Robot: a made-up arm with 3 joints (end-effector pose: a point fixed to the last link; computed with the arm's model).
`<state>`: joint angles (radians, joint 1 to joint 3).
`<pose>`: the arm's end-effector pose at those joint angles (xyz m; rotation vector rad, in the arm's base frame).
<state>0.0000 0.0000 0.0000</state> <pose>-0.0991 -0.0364 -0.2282 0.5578 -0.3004 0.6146</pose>
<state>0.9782 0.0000 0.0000</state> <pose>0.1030 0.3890 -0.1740 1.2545 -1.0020 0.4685</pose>
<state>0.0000 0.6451 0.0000</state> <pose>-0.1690 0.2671 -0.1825 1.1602 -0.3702 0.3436</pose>
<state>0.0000 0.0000 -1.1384</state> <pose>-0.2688 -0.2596 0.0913 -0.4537 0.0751 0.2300</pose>
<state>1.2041 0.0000 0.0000</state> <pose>0.1460 0.4636 -0.0997 1.4106 -1.1659 0.4170</pose>
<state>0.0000 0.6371 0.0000</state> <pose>-0.1685 0.2635 -0.1842 1.1528 -0.3694 0.3473</pose>
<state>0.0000 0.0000 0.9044</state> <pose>-0.0551 0.3047 -0.2061 1.3854 -0.5918 0.8608</pose>
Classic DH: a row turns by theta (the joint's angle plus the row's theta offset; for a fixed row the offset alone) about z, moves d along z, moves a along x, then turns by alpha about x. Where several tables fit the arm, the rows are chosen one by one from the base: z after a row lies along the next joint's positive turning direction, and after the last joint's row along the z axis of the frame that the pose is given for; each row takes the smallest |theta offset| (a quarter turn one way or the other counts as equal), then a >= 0, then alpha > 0; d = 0 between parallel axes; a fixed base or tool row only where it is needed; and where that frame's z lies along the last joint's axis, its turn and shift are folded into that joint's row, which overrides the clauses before.
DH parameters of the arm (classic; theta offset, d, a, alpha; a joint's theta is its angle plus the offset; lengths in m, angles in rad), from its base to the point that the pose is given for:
base (fixed): 1.1399 0.2361 0.1098 1.6784
joint 1: 1.3884 0.0144 -0.0013 0.6845
joint 2: -0.9018 0.0045 -0.0092 -0.7173
joint 3: 0.02 -0.2434 -0.3403 -1.2651
tool (fixed): -1.014 -0.209 0 0

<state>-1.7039 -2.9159 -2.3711</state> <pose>-0.2628 0.2113 0.5900 0.4700 1.4415 -0.6648</pose>
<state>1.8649 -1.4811 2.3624</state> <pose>0.0983 0.5840 0.2470 -1.5119 1.7441 -1.7963</pose>
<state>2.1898 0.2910 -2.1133</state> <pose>-0.2176 0.3509 -0.0855 1.0433 -0.2430 -0.1850</pose>
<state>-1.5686 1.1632 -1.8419</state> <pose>-0.2405 0.1504 0.6279 -1.3770 1.2048 -0.2509</pose>
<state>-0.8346 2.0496 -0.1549</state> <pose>-0.2051 0.5044 0.1066 1.4580 -0.1462 -0.5113</pose>
